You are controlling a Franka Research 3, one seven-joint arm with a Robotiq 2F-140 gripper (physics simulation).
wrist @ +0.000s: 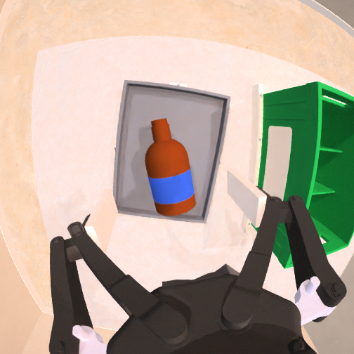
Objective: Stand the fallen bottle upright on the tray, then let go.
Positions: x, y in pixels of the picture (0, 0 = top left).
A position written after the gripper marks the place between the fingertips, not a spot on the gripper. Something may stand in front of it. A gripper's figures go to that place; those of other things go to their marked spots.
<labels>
The gripper (170, 190): 0.20 m from the lens. A pale strip (256, 101): 0.37 m from the lens.
</labels>
